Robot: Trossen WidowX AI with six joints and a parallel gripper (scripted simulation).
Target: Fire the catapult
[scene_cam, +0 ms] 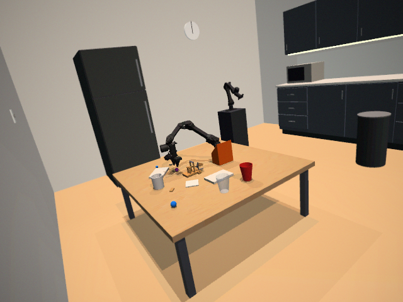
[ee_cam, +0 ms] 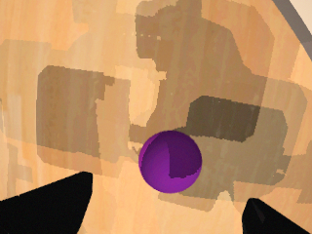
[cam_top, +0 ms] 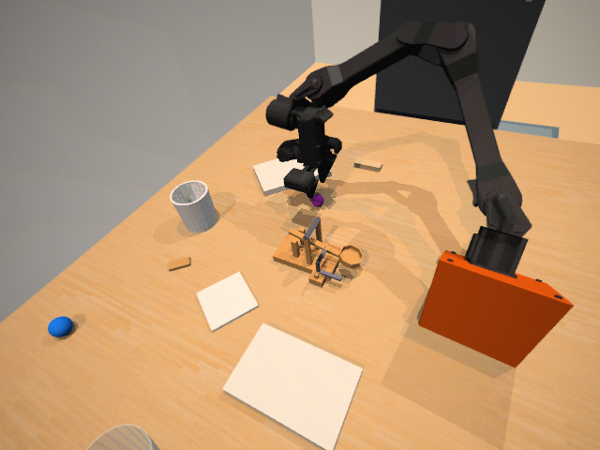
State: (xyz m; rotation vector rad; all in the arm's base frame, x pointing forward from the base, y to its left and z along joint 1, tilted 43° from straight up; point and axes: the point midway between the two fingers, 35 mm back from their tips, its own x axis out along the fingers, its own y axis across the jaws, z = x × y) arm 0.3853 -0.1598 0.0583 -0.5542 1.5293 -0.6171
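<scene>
The purple ball lies 3 cm below my gripper tip. Also, from my gripper tip: wooden catapult (9 cm behind, 18 cm to the left); white mug (26 cm ahead, 17 cm to the left, 2 cm below); clear cup (3 cm behind, 63 cm to the left, 2 cm below).
</scene>
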